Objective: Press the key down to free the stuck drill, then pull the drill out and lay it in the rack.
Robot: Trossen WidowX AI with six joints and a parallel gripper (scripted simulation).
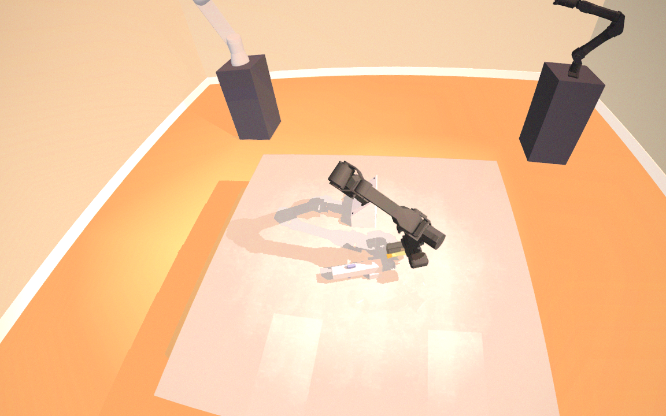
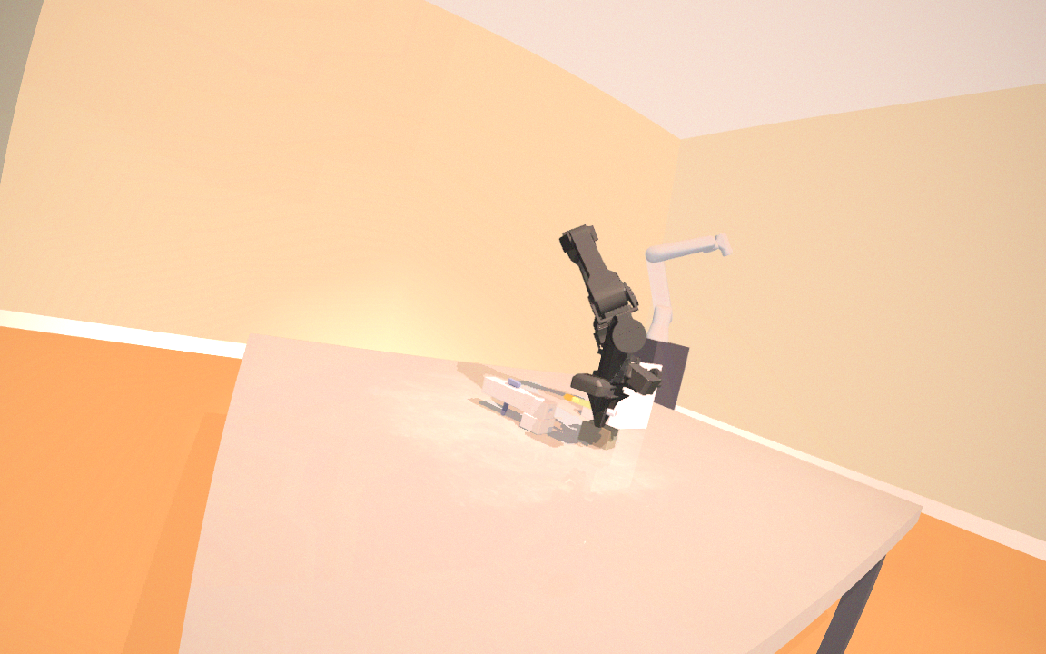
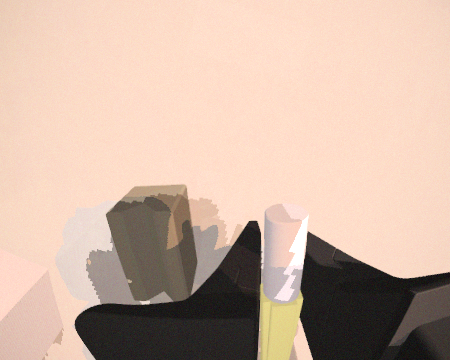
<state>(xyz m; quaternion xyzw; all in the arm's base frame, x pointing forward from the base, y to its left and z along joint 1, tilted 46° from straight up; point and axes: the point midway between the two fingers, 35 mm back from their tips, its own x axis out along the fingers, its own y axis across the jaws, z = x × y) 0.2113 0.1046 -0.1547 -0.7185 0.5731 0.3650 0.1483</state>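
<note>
My gripper tip is now 10 mm short of the yellow drill, 30 mm to the left of it and 30 mm below it. The rest, counted from my gripper tip: small purple piece (90 mm ahead, 210 mm to the right); olive-brown block (50 mm behind, 50 mm to the right, 40 mm below).
</note>
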